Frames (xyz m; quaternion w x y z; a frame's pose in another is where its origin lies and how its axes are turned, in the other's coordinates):
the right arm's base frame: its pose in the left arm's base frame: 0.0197 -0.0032 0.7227 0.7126 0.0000 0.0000 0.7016
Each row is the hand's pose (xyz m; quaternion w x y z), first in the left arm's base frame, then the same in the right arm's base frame.
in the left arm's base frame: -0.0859 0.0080 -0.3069 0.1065 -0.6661 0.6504 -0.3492
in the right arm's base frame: 0.0096 0.1058 -1.0296 0.1691 0.0183 -0.9308 0.3236
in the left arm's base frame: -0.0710 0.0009 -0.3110 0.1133 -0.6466 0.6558 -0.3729
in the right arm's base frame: 0.0027 0.0908 -1.0337 0.1809 0.0007 -0.9209 0.3452
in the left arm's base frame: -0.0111 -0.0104 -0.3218 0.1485 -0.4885 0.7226 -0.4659
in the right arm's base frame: -0.0077 0.0307 -1.0445 0.2211 -0.1589 -0.8577 0.4362
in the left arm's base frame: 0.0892 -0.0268 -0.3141 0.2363 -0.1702 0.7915 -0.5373
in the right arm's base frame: -0.0225 -0.0699 -1.0368 0.2086 -0.4340 -0.6834 0.5487
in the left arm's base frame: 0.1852 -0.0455 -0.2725 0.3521 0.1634 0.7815 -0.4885
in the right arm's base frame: -0.0397 -0.1661 -0.9952 0.0918 -0.6647 -0.4422 0.5951
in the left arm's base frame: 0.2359 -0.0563 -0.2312 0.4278 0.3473 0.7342 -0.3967
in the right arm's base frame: -0.0497 -0.2170 -0.9539 0.0265 0.7626 0.2795 -0.5828
